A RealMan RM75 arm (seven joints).
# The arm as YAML. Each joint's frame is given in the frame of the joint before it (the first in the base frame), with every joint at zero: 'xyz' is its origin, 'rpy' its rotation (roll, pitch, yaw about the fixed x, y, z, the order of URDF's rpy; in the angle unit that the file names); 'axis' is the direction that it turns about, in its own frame. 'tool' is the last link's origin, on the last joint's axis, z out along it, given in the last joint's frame.
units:
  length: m
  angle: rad
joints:
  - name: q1
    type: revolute
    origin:
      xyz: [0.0, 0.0, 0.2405]
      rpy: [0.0, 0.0, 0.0]
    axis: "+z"
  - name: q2
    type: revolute
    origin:
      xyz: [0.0, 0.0, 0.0]
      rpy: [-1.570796, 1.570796, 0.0]
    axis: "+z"
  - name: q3
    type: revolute
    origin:
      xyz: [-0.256, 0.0, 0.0]
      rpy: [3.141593, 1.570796, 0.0]
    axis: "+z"
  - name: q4
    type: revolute
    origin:
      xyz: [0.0, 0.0, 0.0]
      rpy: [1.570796, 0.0, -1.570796]
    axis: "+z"
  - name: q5
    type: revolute
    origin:
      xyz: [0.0, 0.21, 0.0]
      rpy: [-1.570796, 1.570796, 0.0]
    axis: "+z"
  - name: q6
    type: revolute
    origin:
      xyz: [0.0, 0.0, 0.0]
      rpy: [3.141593, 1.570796, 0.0]
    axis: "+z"
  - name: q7
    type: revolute
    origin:
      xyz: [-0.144, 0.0, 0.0]
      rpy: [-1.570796, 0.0, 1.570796]
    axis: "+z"
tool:
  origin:
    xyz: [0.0, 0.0, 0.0]
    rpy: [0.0, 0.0, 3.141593]
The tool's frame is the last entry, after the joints.
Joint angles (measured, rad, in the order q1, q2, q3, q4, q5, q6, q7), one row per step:
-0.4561, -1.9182, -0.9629, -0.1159, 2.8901, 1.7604, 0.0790
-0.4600, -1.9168, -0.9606, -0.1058, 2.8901, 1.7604, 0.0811
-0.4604, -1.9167, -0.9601, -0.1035, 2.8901, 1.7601, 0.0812
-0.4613, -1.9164, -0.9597, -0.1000, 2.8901, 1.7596, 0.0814
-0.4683, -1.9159, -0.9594, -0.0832, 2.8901, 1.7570, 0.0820
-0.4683, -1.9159, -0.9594, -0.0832, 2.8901, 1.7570, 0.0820
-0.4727, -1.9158, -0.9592, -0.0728, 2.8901, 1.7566, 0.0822
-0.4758, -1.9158, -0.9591, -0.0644, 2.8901, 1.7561, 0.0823
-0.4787, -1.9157, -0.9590, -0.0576, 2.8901, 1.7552, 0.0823
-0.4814, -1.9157, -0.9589, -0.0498, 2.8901, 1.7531, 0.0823
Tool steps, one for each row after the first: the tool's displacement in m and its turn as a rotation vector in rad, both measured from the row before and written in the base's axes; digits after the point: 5 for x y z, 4 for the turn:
-0.00128, 0.00057, 0.00058, 0.0003, 0.0100, 0.0027
-0.00043, 0.00001, 0.00004, -0.0003, 0.0020, 0.0014
-0.00060, 0.00013, 0.00016, -0.0001, 0.0030, 0.0021
-0.00193, 0.00142, 0.00066, 0.0002, 0.0129, 0.0080
0.00000, 0.00000, 0.00000, 0.0000, 0.0000, 0.0000
-0.00102, 0.00077, 0.00042, 0.0001, 0.0071, 0.0038
-0.00096, 0.00050, 0.00032, 0.0001, 0.0057, 0.0038
-0.00072, 0.00056, 0.00027, 0.0000, 0.0049, 0.0031
-0.00110, 0.00055, 0.00022, -0.0002, 0.0060, 0.0051

